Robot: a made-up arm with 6 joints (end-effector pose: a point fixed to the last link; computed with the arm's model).
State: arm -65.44 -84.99 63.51 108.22 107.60 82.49
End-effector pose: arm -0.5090 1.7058 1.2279 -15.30 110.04 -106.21
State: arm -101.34 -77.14 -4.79 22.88 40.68 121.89
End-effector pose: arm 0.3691 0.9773 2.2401 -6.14 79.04 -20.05
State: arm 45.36 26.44 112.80 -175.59 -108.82 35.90
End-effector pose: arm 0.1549 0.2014 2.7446 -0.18 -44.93 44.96
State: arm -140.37 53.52 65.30 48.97 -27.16 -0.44
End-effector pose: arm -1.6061 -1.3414 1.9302 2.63 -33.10 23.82
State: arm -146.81 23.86 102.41 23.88 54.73 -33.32
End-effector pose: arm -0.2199 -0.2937 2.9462 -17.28 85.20 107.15
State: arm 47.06 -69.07 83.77 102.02 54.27 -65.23
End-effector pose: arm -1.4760 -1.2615 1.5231 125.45 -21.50 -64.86
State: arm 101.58 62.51 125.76 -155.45 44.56 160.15
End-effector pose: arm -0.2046 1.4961 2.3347 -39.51 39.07 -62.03
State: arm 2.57 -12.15 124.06 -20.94 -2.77 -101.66
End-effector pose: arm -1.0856 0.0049 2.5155 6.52 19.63 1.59
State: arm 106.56 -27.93 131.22 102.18 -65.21 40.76
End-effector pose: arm 0.5512 -1.3702 1.9317 -19.03 104.21 -132.63
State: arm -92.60 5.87 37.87 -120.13 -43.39 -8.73
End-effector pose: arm 0.1028 -1.0381 2.7886 47.42 101.69 -64.88
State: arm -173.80 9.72 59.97 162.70 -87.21 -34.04
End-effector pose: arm -0.5846 -0.0448 2.9481 -0.26 65.65 -94.50
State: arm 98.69 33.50 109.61 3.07 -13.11 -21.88
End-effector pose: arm -0.1364 0.7776 2.9189 -13.59 56.02 -21.64
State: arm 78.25 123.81 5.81 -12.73 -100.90 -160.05
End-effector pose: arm 0.0426 0.7179 -0.6384 -35.75 -5.64 84.75
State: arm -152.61 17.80 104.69 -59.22 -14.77 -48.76
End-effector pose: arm -0.2252 -0.1885 3.0352 -100.09 -21.00 147.71
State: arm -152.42 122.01 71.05 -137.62 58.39 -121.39
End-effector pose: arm -1.6595 -0.7437 -0.5169 84.72 -114.35 5.62
